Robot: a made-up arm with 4 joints. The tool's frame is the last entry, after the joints.
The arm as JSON. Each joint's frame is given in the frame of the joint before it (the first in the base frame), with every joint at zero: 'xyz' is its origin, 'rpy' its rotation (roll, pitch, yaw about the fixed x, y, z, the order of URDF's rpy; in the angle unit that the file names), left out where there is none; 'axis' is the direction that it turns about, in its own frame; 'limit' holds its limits. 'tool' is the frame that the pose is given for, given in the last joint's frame.
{
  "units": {
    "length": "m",
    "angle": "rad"
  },
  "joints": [
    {
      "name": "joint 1",
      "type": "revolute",
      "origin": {
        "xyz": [
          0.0,
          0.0,
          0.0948
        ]
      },
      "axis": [
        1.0,
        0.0,
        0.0
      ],
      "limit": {
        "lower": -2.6,
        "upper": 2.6
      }
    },
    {
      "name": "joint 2",
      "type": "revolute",
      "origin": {
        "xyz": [
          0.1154,
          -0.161,
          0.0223
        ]
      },
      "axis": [
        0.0,
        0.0,
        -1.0
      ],
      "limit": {
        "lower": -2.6,
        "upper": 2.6
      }
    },
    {
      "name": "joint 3",
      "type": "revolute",
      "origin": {
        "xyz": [
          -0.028,
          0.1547,
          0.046
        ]
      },
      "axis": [
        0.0,
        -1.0,
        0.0
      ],
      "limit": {
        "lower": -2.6,
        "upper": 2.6
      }
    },
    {
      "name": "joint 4",
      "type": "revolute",
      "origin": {
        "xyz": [
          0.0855,
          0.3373,
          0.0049
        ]
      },
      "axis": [
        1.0,
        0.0,
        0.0
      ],
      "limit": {
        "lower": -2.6,
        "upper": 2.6
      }
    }
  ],
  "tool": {
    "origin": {
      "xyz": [
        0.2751,
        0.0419,
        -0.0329
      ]
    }
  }
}
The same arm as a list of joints. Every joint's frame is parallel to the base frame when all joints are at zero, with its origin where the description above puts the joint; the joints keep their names.
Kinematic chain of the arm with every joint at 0, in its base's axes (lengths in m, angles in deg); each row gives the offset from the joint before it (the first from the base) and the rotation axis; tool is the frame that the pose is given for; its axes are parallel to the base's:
joint 1: xyz 0.0000 0.0000 0.0948 axis +x
joint 2: xyz 0.1154 -0.1610 0.0223 axis -z
joint 3: xyz -0.0280 0.1547 0.0460 axis -y
joint 4: xyz 0.0855 0.3373 0.0049 axis +x
tool: xyz 0.2751 0.0419 -0.0329
Joint limits (deg, base to tool): -148.97..148.97 -148.97..148.97 -148.97..148.97 -148.97..148.97

